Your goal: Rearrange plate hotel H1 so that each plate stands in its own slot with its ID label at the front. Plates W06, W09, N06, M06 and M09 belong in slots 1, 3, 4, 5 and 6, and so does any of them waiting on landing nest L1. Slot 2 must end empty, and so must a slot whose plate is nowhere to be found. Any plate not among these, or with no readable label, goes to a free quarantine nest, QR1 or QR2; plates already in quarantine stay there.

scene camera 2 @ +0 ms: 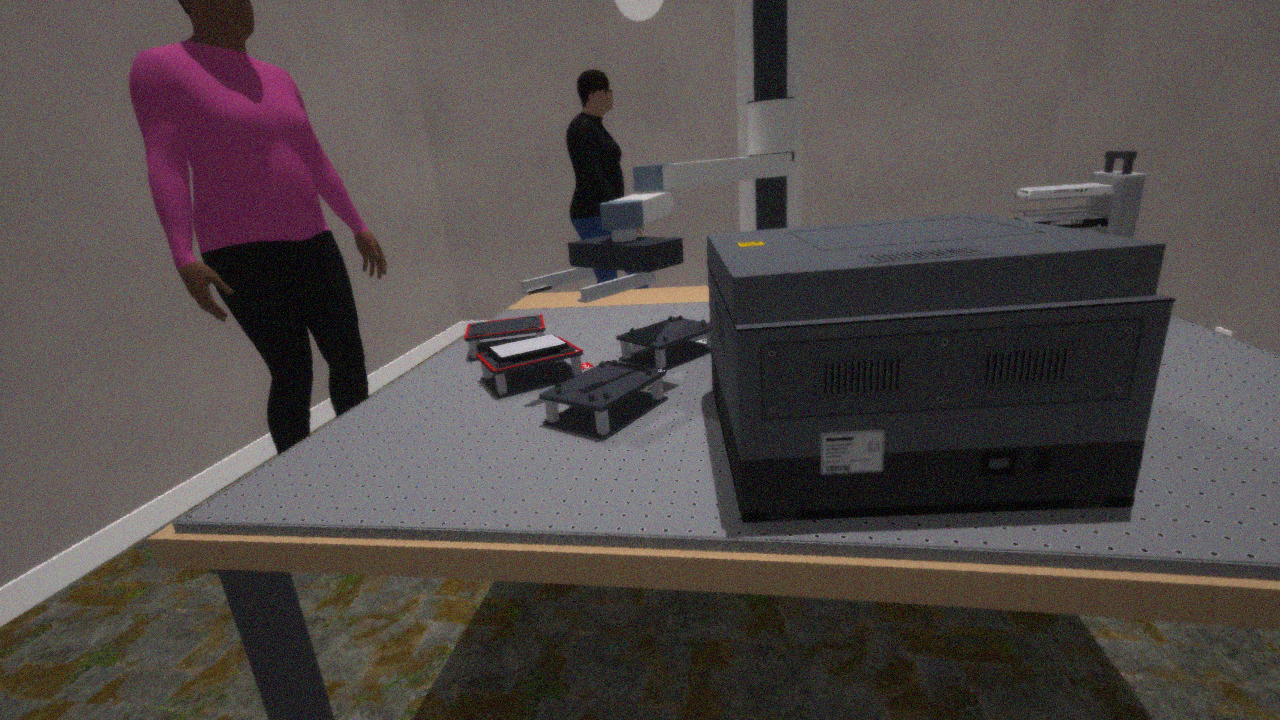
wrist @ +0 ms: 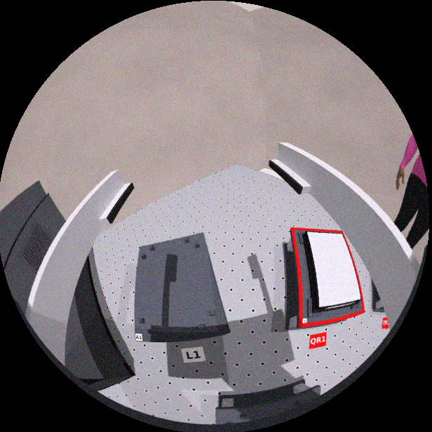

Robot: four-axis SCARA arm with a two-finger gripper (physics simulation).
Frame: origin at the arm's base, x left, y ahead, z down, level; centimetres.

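Seen in the pictures: gripper, fingertip midpoint: (scene camera 2: 551, 291).
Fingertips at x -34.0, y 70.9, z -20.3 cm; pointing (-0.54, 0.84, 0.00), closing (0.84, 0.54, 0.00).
A point is followed by its place in that frame.
The open, empty gripper (scene camera 2: 553, 290) @(x -34.0, y 70.9, z -20.3 cm) (wrist: 205, 190) hangs above the table, its fingers wide apart. Landing nest L1 (scene camera 2: 602, 385) @(x -26.9, y 73.7, z -6.3 cm) (wrist: 192, 285) is a dark raised platform with no plate on it, left of centre in the wrist view. To its right, quarantine nest QR1 (scene camera 2: 528, 361) @(x -43.0, y 61.6, z -6.3 cm) (wrist: 330, 318), edged in red, holds a white-topped plate (scene camera 2: 529, 346) @(x -44.1, y 57.5, z -7.7 cm) (wrist: 333, 270) whose front label is too small to read. Quarantine nest QR2 (scene camera 2: 505, 327) @(x -56.6, y 38.7, z -6.3 cm) is dark with a red edge and shows no plate; a finger hides most of it in the wrist view. Hotel H1 cannot be made out.
Another dark raised nest (scene camera 2: 664, 334) @(x -21.1, y 47.5, z -6.3 cm) (wrist: 267, 400) stands nearer the arm. A large dark instrument (scene camera 2: 939, 367) @(x 12.5, y 98.1, z -17.1 cm) (wrist: 25, 240) stands beside L1. A pale device (scene camera 2: 1124, 201) @(x 59.0, y 32.2, z -23.4 cm) shows behind the instrument. A person in pink (scene camera 2: 241, 152) stands beside the table, and one in black (scene camera 2: 592, 165) behind it.
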